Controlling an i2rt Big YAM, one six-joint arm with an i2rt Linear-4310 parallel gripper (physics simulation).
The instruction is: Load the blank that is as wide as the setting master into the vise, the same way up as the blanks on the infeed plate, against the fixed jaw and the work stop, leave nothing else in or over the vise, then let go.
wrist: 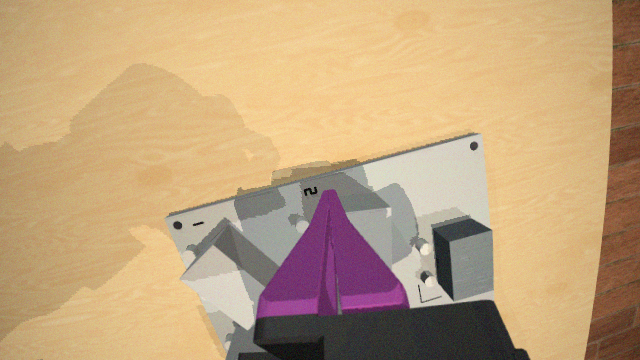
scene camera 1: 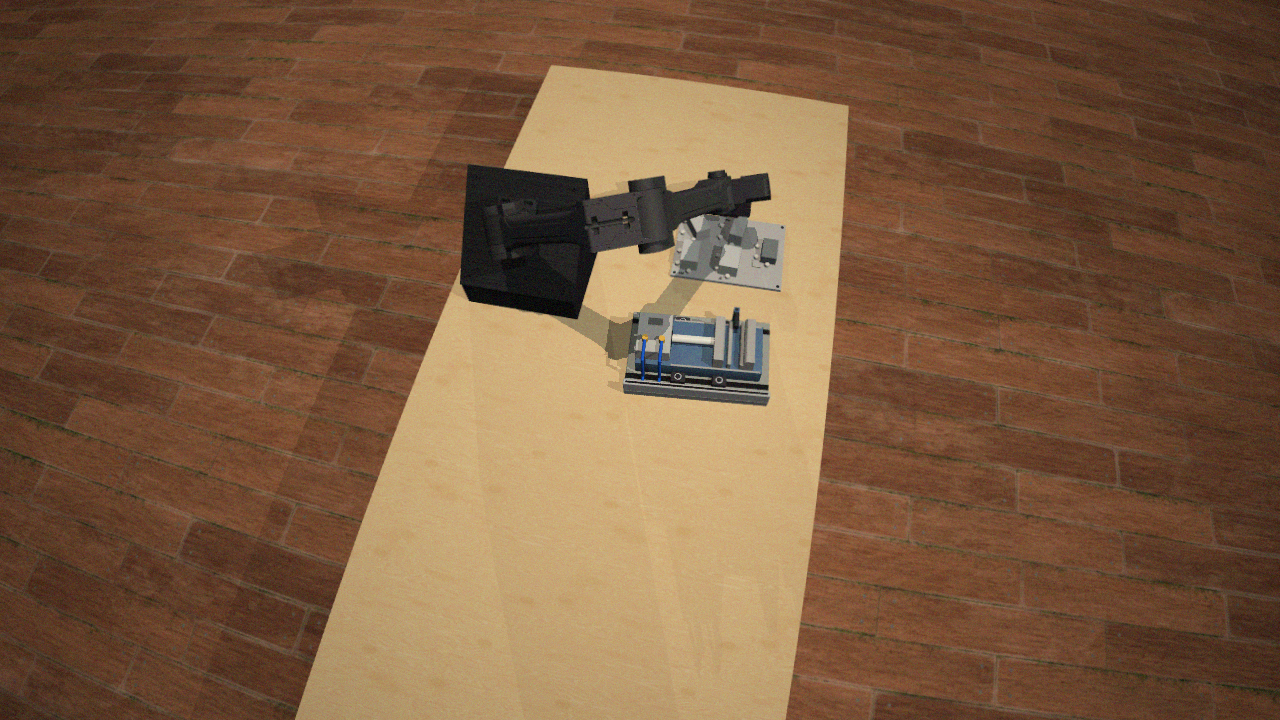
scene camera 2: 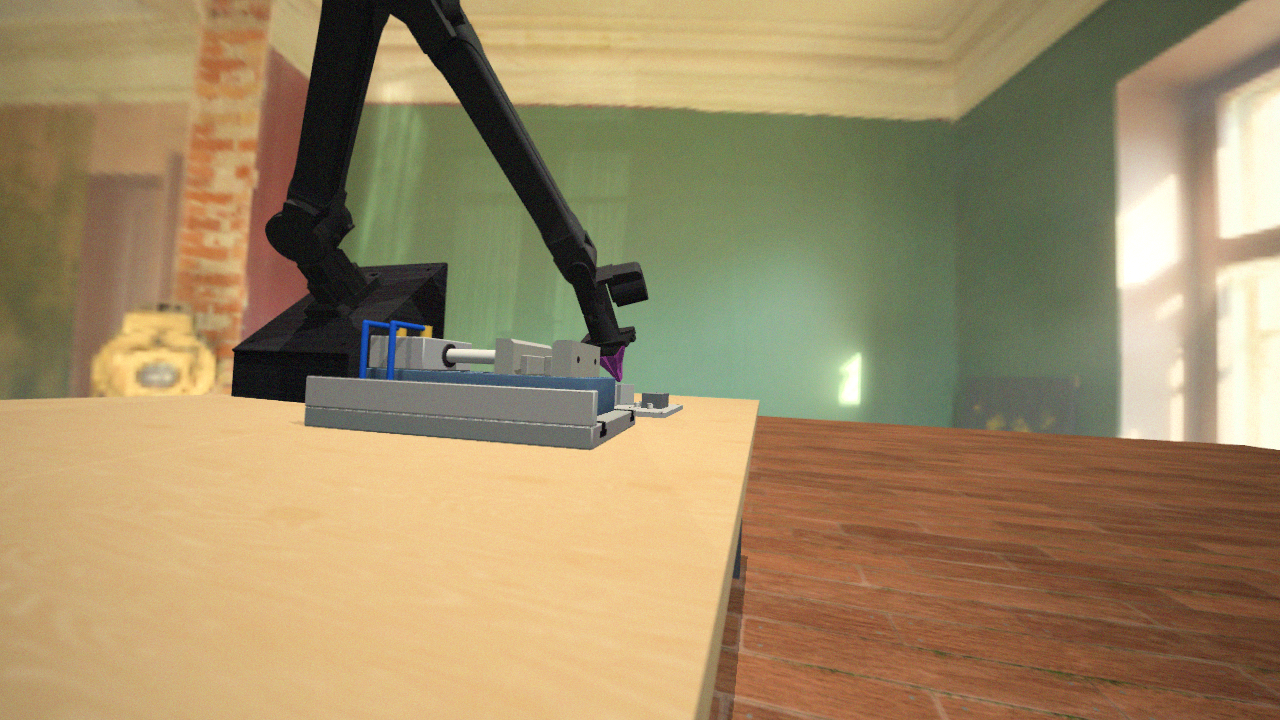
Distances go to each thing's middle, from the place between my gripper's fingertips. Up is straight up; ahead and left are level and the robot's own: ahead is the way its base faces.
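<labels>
Positions relative to my hand: grey infeed plate (scene camera 1: pixel 748 275), 40 mm below and 90 mm to the right; dark grey block (wrist: pixel 464 250), 30 mm below, 90 mm to the right and 100 mm ahead.
</labels>
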